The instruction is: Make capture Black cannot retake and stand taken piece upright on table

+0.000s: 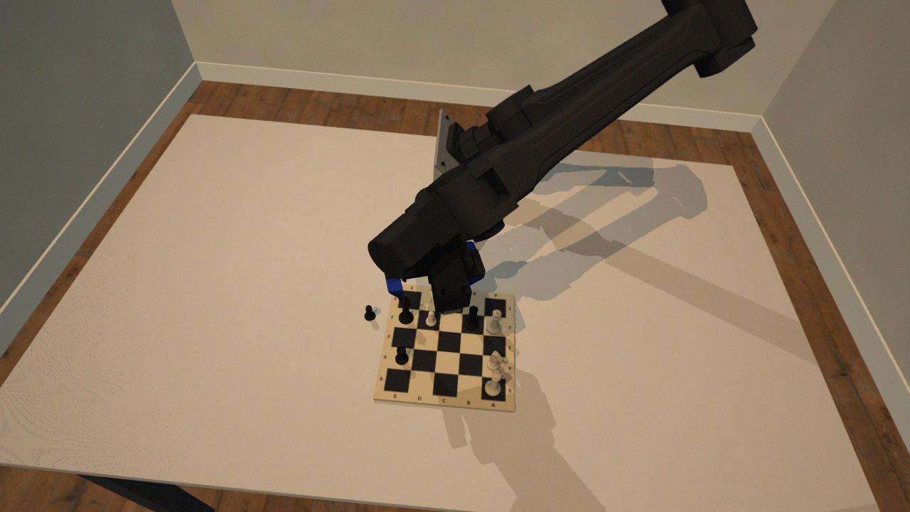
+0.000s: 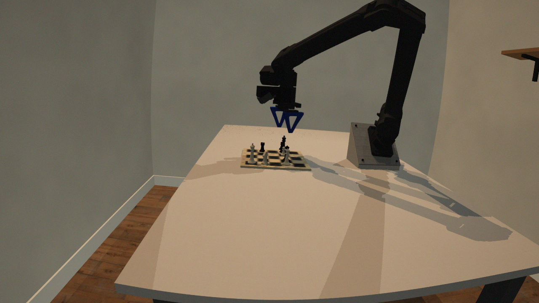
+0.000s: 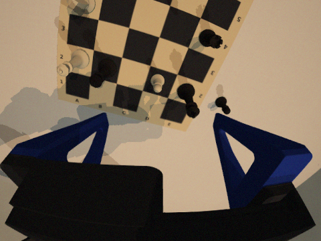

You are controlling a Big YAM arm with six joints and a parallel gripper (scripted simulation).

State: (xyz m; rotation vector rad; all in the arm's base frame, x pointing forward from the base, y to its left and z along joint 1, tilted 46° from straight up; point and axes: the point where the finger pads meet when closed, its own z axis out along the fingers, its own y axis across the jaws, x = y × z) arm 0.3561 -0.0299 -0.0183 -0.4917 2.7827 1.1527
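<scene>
Right now my hand is 90 mm above the white pawn. The rest, counted from my hand: black pawn: 100 mm to the right, 90 mm below; then chessboard: 30 mm ahead, 40 mm to the left, 100 mm below; then black king: 40 mm to the right, 70 mm below.
</scene>
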